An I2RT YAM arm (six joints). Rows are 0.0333 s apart.
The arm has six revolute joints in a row. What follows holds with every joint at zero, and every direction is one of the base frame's.
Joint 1 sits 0.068 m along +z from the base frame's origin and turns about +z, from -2.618 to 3.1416 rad.
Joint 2 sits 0.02 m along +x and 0.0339 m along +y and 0.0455 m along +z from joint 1 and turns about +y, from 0 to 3.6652 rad.
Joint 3 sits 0.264 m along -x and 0.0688 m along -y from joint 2 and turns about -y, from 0 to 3.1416 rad.
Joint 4 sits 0.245 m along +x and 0.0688 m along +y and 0.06 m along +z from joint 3 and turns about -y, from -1.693 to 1.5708 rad.
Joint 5 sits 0.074 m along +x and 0.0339 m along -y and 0.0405 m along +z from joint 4 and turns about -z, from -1.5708 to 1.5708 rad.
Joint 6 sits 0.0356 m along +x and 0.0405 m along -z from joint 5 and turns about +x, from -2.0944 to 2.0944 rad.
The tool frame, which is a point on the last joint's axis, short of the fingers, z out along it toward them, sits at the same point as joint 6; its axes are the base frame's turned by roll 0, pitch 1.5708 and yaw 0 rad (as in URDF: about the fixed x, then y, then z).
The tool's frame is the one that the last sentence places.
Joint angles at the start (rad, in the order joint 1, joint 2, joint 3, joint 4, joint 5, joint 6): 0.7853 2.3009 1.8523 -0.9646 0.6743 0.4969
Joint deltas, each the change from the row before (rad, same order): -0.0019 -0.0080 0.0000 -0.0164 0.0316 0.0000; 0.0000 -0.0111 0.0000 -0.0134 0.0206 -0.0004; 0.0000 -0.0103 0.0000 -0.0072 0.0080 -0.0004; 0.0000 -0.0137 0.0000 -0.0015 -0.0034 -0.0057; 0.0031 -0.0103 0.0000 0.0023 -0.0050 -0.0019; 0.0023 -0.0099 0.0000 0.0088 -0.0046 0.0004; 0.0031 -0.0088 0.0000 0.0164 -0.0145 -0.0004; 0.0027 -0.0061 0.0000 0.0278 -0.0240 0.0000; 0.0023 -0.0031 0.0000 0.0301 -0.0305 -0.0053; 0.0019 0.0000 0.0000 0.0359 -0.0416 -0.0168; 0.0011 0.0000 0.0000 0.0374 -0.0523 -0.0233
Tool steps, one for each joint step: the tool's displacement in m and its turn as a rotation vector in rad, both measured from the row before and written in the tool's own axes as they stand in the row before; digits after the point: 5 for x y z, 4 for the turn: -0.00058 -0.00425 -0.00223 0.0317 -0.0085 -0.0039; -0.00081 -0.00399 -0.00371 0.0189 -0.0083 -0.0019; -0.00100 -0.00318 -0.00337 0.0059 -0.0058 0.0017; -0.00178 -0.00346 -0.00444 -0.0073 -0.0064 0.0025; -0.00115 -0.00140 -0.00428 -0.0102 -0.0075 0.0042; -0.00179 -0.00124 -0.00393 -0.0117 -0.0113 0.0111; -0.00207 -0.00001 -0.00384 -0.0232 -0.0115 0.0138; -0.00264 0.00142 -0.00288 -0.0348 -0.0129 0.0197; -0.00237 0.00241 -0.00178 -0.0403 -0.0097 0.0135; -0.00231 0.00364 -0.00061 -0.0512 -0.0074 0.0029; -0.00249 0.00376 -0.00040 -0.0613 -0.0054 -0.0035
